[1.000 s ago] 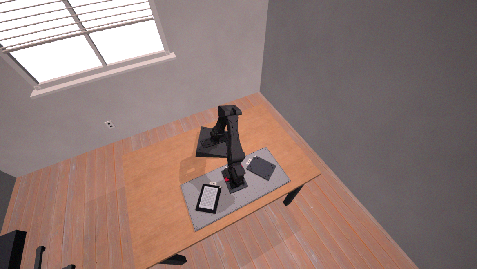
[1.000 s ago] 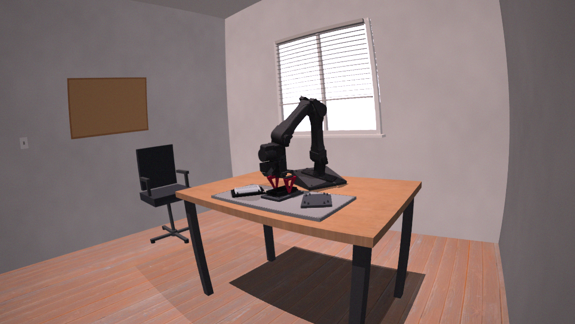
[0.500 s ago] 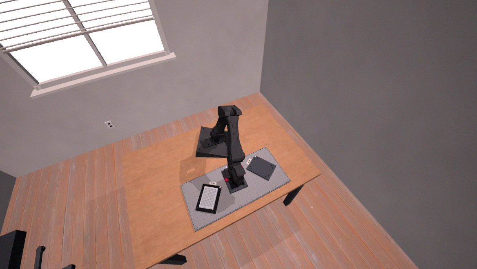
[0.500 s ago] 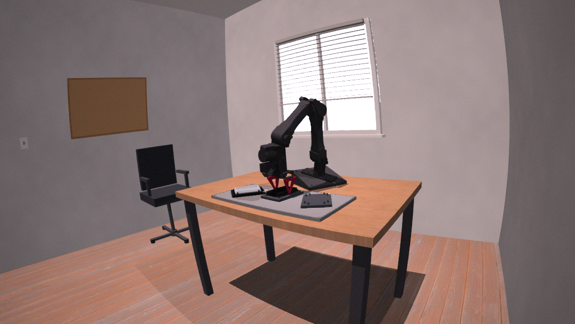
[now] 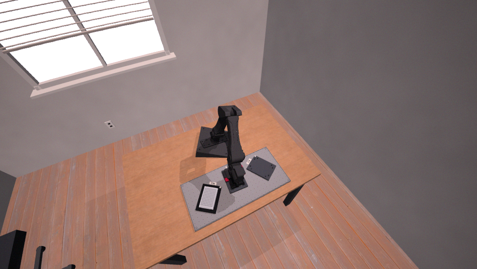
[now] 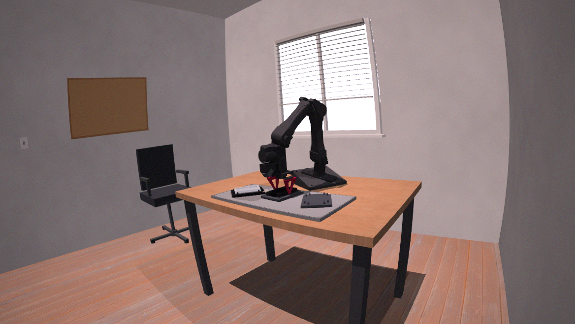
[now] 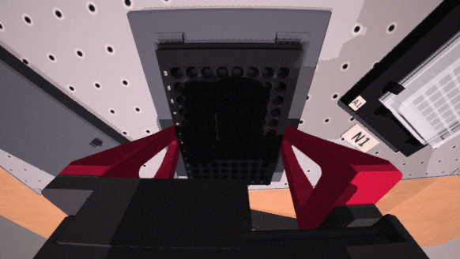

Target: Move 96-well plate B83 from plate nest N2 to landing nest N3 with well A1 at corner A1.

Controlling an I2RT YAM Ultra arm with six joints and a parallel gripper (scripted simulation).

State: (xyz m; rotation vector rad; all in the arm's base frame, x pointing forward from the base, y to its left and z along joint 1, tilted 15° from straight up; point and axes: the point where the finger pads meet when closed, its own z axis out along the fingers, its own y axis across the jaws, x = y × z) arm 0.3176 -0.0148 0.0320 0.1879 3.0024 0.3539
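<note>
Now: the black 96-well plate B83 right at my hand. The rest, counted from my hand: N2 label: 150 mm to the left, 60 mm behind, 20 mm below; dark landing nest N3: 20 mm below; N1 label: 130 mm to the right, 40 mm behind, 20 mm below.
</note>
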